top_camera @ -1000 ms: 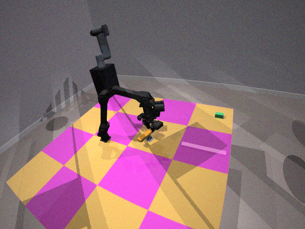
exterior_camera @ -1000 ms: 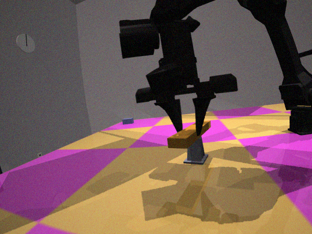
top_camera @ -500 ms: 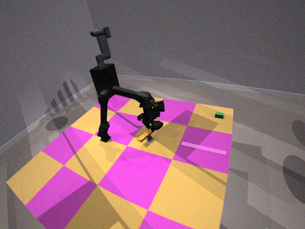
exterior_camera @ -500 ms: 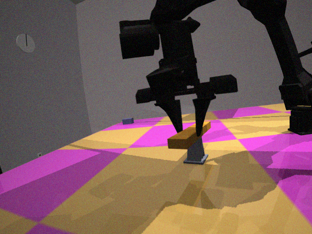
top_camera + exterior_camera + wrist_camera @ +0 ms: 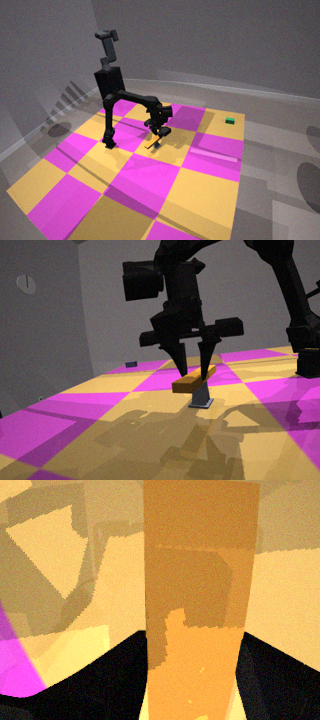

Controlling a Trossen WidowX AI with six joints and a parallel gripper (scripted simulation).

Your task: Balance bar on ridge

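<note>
Now: the orange bar 10 mm behind my gripper tip and 30 mm to the right of it. Round my gripper tip: dark blue block: 410 mm ahead, 640 mm to the right, 40 mm below; then green block: 410 mm ahead, 360 mm to the left, 40 mm below.
</note>
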